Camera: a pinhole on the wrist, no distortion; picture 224 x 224 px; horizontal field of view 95.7 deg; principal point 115.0 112.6 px. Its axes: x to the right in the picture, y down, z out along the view. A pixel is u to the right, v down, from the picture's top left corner.
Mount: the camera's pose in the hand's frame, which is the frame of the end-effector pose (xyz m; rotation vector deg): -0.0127 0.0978 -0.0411 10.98 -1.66 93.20
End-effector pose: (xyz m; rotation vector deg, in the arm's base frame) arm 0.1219 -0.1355 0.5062 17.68 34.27 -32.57
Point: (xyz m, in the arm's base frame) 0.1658 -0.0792 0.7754
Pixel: 135.2 186.4
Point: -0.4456 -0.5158 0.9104
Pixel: outside the picture
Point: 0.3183 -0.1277 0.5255
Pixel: 140.9 31.4
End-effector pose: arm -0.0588 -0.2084 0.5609 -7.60 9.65 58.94
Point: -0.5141 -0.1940 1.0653
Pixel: 203.4 192.6
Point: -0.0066 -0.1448 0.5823
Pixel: 11.7 40.1
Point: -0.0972 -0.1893 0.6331
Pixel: 80.3 129.8
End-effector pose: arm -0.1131 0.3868 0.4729 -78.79 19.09 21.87
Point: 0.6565 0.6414 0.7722
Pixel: outside the picture
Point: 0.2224 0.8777 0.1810
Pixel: 139.6 27.2
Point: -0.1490 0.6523 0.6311
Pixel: 76.8 146.9
